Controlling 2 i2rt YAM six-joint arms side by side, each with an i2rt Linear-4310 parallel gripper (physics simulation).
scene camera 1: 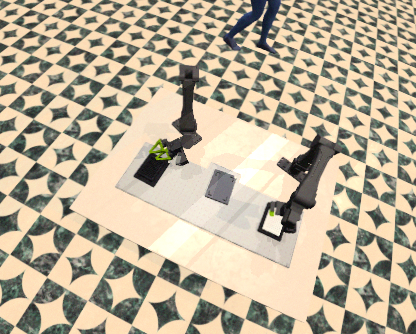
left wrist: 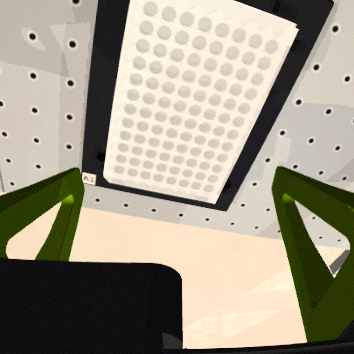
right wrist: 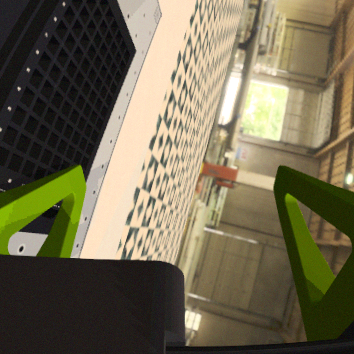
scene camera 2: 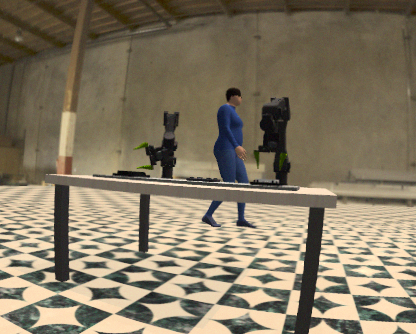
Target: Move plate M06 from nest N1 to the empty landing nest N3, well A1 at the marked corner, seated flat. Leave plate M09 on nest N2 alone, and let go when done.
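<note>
A white many-welled plate point(scene camera 1: 272, 227) point(left wrist: 180, 95) sits in a black nest point(left wrist: 94, 125) at the right of scene camera 1; an A1 tag point(left wrist: 89, 178) marks a nest corner. My left gripper point(scene camera 2: 270, 167) point(left wrist: 177, 177) is open above it, fingers pointing down, with nothing between them. A black gridded plate point(scene camera 1: 151, 171) point(right wrist: 75, 75) lies on the left of the board. My right gripper point(scene camera 1: 154, 154) point(scene camera 2: 136, 158) point(right wrist: 179, 175) is open and empty beside and above it, pointing sideways. The empty grey nest point(scene camera 1: 221, 186) point(scene camera 2: 202, 179) is in the middle. No plate or nest numbers are readable.
The perforated board point(scene camera 1: 185, 192) lies on the pale table point(scene camera 1: 110, 210) point(scene camera 2: 200, 189) and carries all three nests. The two arms stand along its far side in scene camera 1. A person in blue point(scene camera 1: 257, 22) point(scene camera 2: 230, 137) is beyond the table.
</note>
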